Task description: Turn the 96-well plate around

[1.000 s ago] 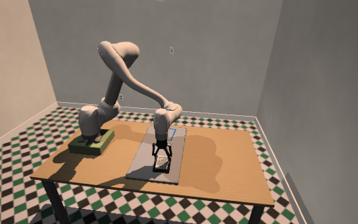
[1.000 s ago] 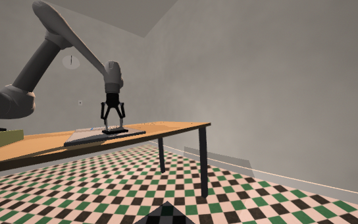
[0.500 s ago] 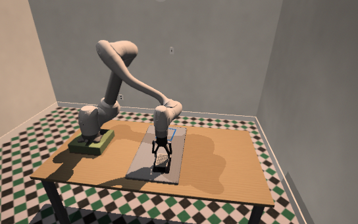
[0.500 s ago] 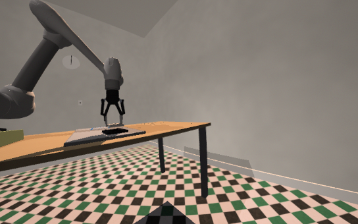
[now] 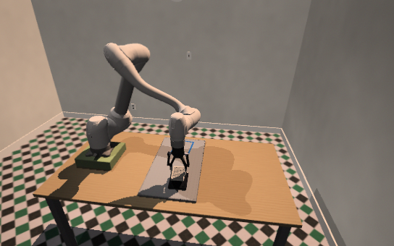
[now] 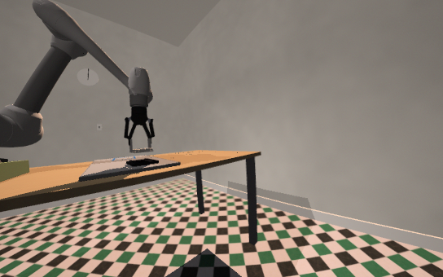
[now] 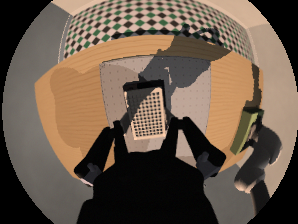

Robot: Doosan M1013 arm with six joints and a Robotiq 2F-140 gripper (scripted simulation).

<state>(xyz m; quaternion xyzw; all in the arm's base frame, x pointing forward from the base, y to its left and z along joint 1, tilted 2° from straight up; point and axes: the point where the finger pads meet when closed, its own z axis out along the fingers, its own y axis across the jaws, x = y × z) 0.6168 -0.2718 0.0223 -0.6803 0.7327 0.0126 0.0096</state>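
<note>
The black plate nest N1 lies 80 mm below my hand. Also, from my hand: white 96-well plate 20 mm below.
</note>
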